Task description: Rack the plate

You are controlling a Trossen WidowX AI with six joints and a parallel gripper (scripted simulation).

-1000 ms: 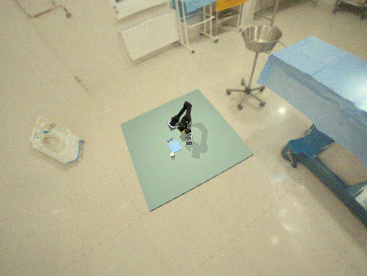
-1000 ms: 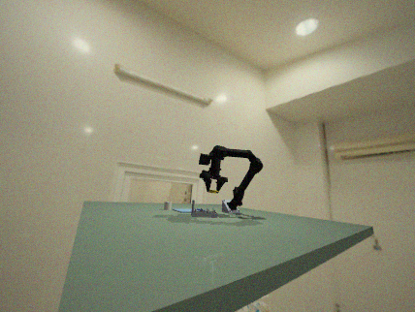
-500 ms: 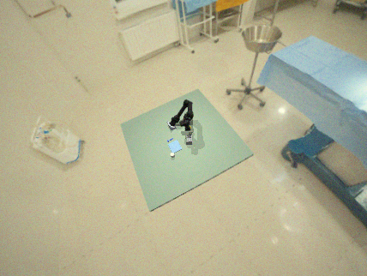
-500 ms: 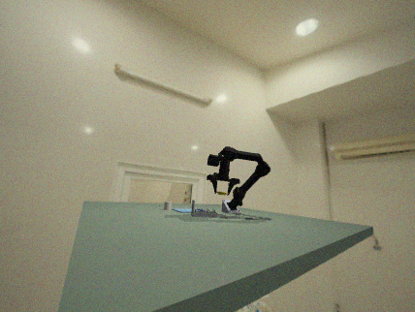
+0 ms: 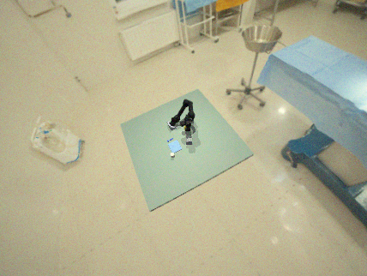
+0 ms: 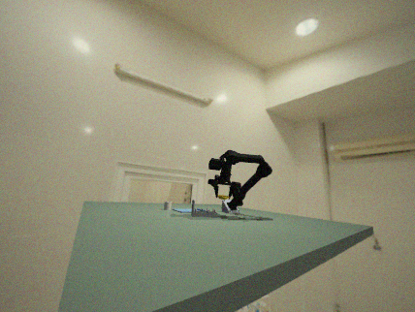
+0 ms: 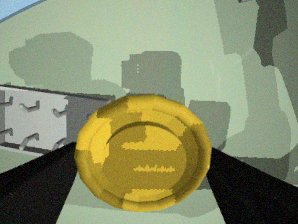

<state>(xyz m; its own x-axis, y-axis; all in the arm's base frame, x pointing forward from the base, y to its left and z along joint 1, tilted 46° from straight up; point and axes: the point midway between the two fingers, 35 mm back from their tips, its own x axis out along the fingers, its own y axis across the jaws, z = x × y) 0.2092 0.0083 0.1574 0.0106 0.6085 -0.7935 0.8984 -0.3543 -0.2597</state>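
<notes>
My gripper tip is now 100 mm short of the grey dish rack, 40 mm to the left of it and 80 mm above it. Also, from my gripper tip: yellow plate 10 mm above; white cup 180 mm ahead, 310 mm to the right, 70 mm below; blue mat 80 mm ahead, 230 mm to the right, 100 mm below.
</notes>
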